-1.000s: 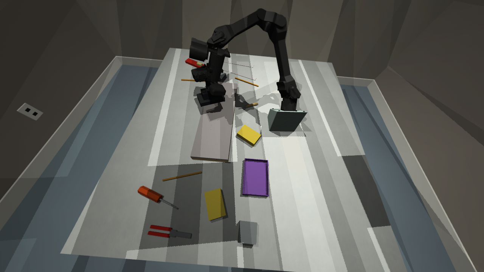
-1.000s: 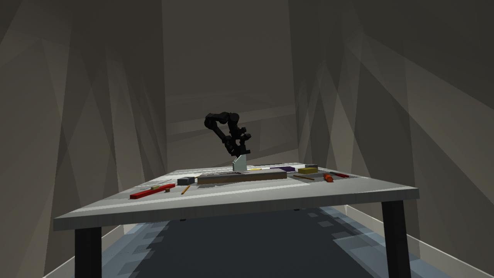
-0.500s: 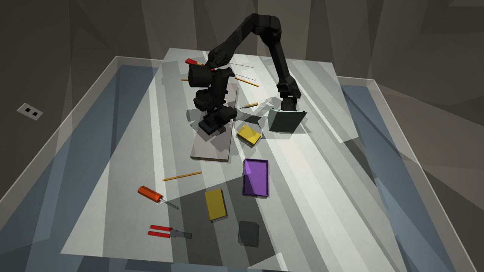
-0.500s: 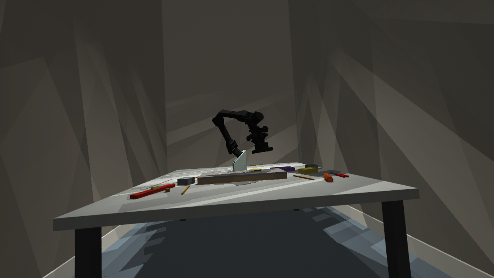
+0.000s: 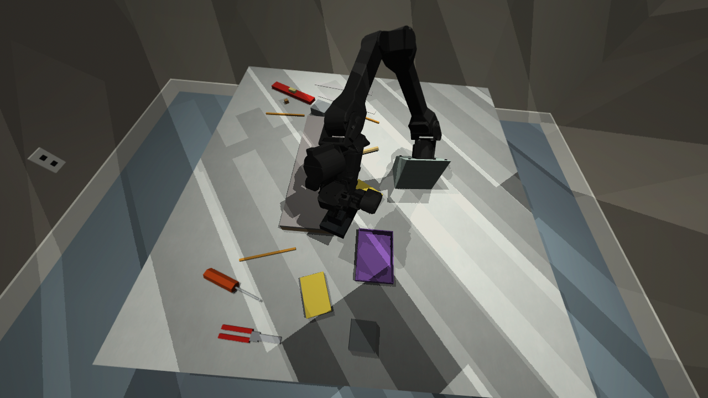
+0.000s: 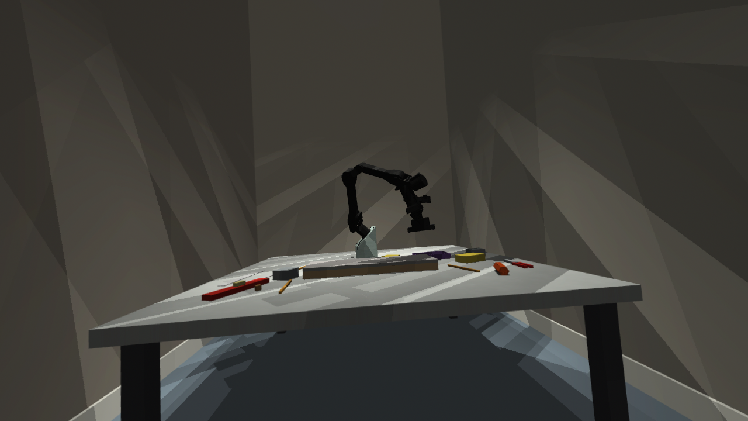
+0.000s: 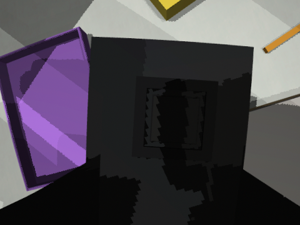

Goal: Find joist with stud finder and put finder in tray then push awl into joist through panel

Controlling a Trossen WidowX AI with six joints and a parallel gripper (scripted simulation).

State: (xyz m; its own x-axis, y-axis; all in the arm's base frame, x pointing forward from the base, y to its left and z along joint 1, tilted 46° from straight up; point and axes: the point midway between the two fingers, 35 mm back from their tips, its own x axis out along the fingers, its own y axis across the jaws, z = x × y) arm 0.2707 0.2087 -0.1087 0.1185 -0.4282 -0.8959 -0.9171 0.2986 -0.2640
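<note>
The purple tray lies 110 mm behind my gripper tip, 70 mm to the left of it and 160 mm below it. From my gripper tip the other things lie so: awl (70 mm behind, 360 mm to the right, 160 mm below); stud finder (20 mm above); red level (260 mm ahead, 720 mm to the right, 160 mm below).
</note>
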